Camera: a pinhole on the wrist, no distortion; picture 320 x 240 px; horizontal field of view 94.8 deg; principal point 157.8 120.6 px. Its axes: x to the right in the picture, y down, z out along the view. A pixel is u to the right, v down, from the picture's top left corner.
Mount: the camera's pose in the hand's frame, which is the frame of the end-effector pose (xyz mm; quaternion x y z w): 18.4 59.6 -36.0 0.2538 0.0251 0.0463 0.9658
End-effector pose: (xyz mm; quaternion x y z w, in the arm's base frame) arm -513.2 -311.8 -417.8 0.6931 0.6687 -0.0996 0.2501
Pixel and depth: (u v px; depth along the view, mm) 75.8 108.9 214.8
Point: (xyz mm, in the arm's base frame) -562.4 -456.6 -517.9
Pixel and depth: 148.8 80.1 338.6
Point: -653.0 -392.0 -654.2
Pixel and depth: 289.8 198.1 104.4
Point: -423.3 -248.0 -526.0
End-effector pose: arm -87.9 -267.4 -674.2 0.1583 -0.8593 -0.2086 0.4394
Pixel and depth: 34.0 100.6 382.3
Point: -146.6 -260.0 -1109.2
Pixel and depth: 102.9 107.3 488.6
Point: -302.2 -332.6 -1073.1
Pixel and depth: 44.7 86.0 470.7
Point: -161.7 -320.7 -1203.8
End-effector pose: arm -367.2 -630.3 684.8 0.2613 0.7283 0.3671 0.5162
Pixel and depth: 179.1 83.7 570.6
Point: -52.1 -610.2 253.7
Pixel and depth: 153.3 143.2 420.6
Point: -35.9 -564.9 522.8
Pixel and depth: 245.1 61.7 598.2
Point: -173.4 -446.5 47.0
